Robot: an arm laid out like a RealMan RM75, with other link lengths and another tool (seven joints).
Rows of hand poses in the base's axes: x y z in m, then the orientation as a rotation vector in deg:
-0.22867, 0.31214, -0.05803, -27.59, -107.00, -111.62
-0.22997, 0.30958, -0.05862, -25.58, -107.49, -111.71
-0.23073, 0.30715, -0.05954, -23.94, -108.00, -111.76
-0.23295, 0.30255, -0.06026, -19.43, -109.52, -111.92
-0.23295, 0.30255, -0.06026, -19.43, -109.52, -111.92
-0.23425, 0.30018, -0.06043, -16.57, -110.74, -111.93
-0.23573, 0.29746, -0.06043, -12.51, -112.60, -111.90
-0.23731, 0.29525, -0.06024, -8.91, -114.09, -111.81
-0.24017, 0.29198, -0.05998, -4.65, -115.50, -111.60
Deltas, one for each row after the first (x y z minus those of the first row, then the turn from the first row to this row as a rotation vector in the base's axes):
-0.00130, -0.00256, -0.00059, 0.08, -1.12, 0.97
-0.00206, -0.00499, -0.00151, 0.06, -2.08, 1.73
-0.00428, -0.00959, -0.00223, -0.06, -4.87, 3.71
-0.00428, -0.00959, -0.00223, -0.06, -4.87, 3.71
-0.00558, -0.01196, -0.00240, -0.34, -6.76, 4.88
-0.00706, -0.01468, -0.00240, -0.84, -9.55, 6.45
-0.00864, -0.01689, -0.00221, -1.22, -11.94, 7.86
-0.01150, -0.02016, -0.00195, -1.52, -14.59, 9.63

